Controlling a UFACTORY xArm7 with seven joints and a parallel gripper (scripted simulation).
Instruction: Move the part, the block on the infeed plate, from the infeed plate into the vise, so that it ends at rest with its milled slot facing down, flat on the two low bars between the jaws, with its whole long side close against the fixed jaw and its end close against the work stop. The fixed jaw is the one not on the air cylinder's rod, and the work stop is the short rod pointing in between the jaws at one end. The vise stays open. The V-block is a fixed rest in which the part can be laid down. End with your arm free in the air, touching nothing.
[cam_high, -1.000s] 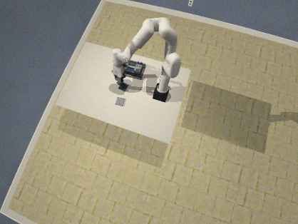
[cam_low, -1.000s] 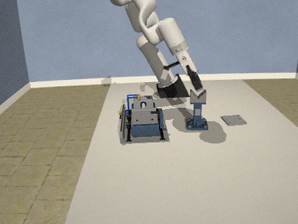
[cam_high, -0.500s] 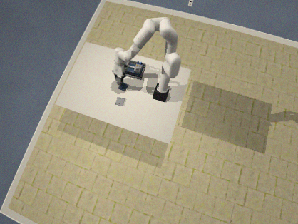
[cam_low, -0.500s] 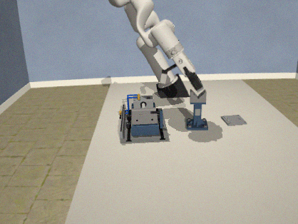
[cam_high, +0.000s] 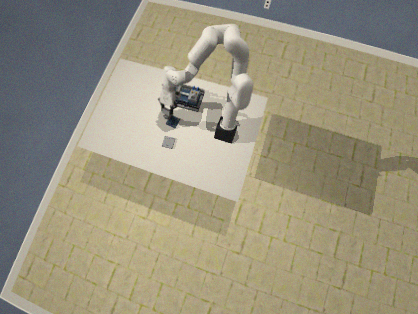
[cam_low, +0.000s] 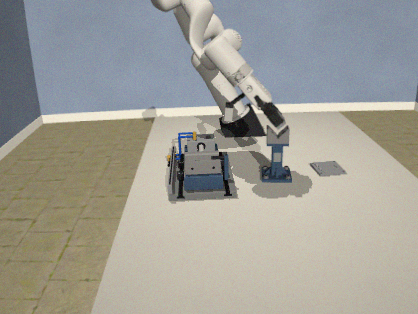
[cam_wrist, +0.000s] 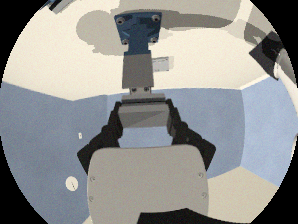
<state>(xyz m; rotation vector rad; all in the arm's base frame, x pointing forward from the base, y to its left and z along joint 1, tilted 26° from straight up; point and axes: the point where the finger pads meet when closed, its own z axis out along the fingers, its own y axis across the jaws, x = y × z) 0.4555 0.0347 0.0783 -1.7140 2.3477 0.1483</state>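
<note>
The part is 1 cm below my hand. Also, from my hand: V-block post 1 cm ahead, 1 cm to the left, 13 cm below; then air cylinder 15 cm behind, 20 cm to the right, 11 cm below; then infeed plate 1 cm ahead, 19 cm to the left, 19 cm below.
</note>
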